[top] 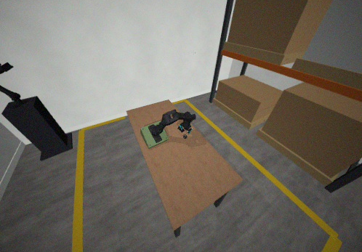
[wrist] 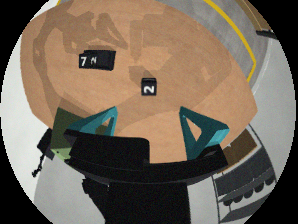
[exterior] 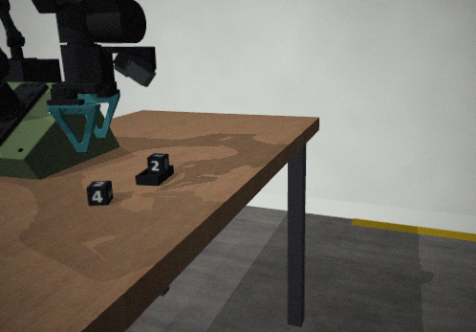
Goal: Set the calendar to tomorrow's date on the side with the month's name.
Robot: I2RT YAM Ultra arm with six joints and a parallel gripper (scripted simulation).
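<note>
The black cube lies 9 cm below my hand. From my hand the other things lie so: black tray: 13 cm to the left, 10 cm below, 4 cm ahead.
</note>
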